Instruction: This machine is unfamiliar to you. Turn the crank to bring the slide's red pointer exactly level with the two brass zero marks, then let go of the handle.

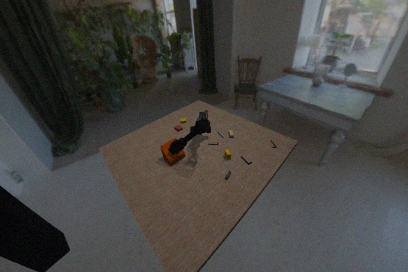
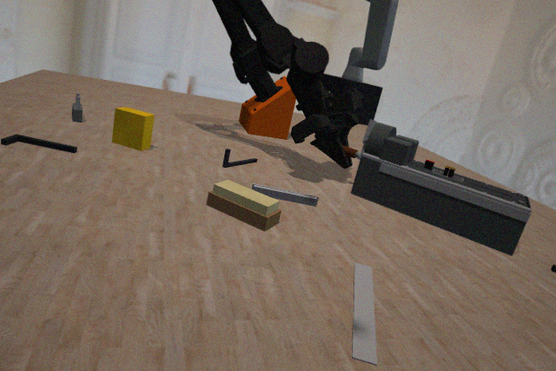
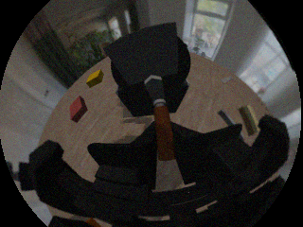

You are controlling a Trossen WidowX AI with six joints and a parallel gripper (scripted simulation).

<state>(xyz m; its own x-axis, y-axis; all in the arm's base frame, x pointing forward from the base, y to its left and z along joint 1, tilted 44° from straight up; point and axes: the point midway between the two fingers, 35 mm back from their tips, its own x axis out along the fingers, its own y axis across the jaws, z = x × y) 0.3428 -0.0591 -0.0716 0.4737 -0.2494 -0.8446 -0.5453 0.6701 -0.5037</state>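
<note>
The brown crank handle lies 30 mm above my gripper tip, 10 mm to the right of it and 10 mm behind it. The rest, counted from my gripper tip: red pointer: 110 mm ahead, 80 mm to the left, 50 mm above; then red block: 250 mm to the left, 70 mm behind, 20 mm below; then grey bar: 160 mm to the right, 80 mm ahead, 30 mm below.
</note>
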